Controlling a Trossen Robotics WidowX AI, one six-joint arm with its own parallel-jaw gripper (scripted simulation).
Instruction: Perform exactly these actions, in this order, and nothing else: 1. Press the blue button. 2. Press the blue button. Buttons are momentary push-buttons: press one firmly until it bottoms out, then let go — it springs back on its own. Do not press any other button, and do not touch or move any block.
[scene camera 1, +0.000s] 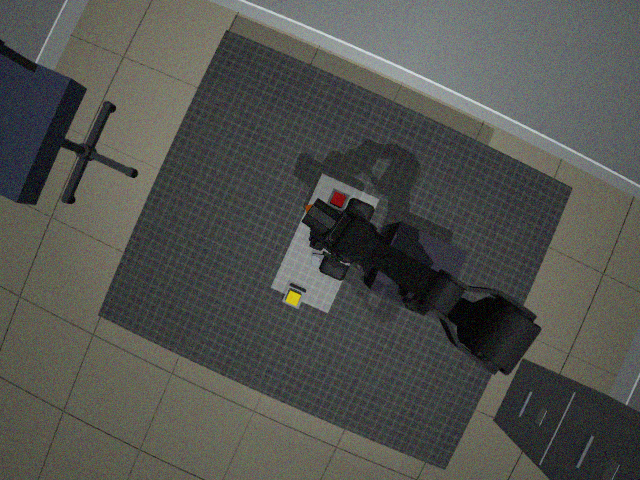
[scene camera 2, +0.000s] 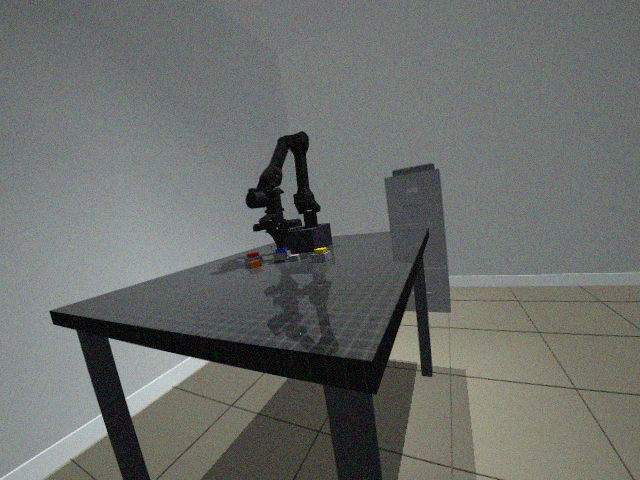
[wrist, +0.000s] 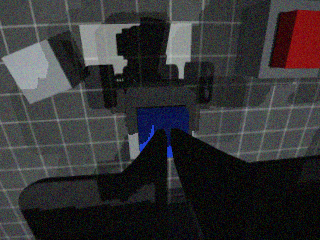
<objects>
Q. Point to my gripper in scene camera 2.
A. At 280, 248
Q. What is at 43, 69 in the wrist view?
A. A grey block.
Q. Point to a blue button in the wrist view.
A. At 150, 120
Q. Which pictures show my gripper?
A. Scene camera 1, scene camera 2 and the wrist view: all of them.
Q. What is my gripper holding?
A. Nothing.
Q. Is my gripper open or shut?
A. Shut.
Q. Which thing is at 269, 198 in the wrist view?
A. My gripper.
</objects>
